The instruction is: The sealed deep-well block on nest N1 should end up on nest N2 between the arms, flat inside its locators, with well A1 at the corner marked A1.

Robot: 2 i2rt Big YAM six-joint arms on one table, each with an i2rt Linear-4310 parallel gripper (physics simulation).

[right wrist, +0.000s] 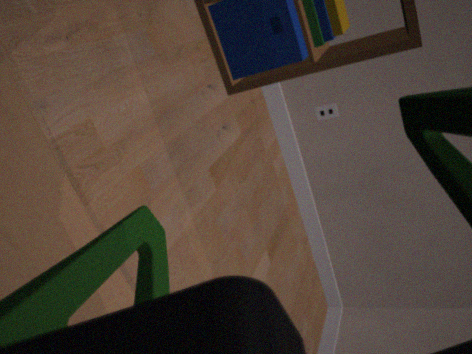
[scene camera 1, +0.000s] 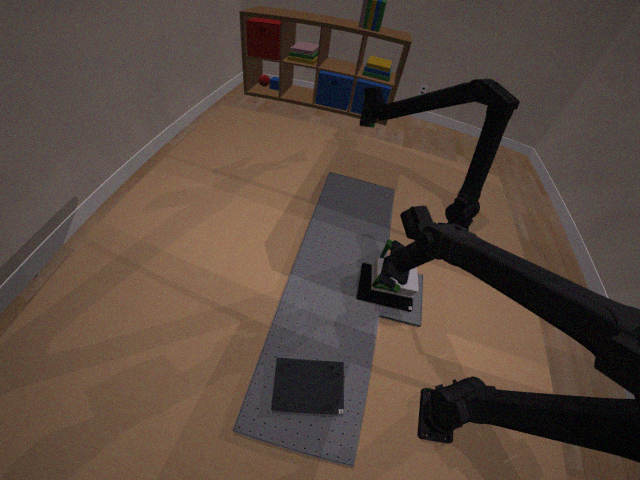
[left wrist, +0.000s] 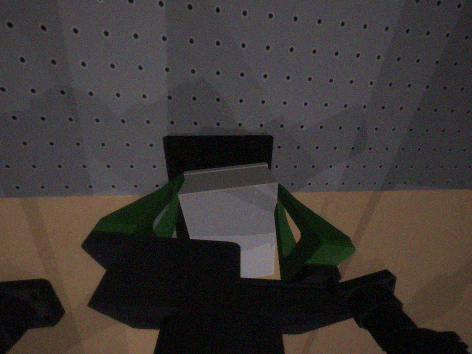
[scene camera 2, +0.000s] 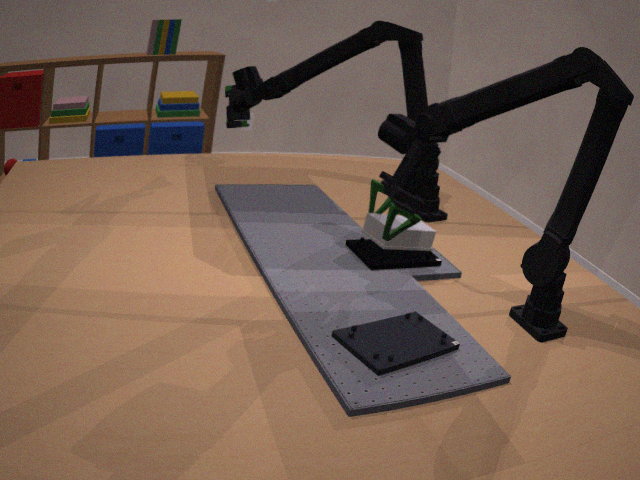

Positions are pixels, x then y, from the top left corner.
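There's a white block (scene camera 2: 420, 236), and it's my left gripper (scene camera 2: 377, 229) that's holding it. My right gripper (right wrist: 272, 169) is empty, it's open and holds nothing.
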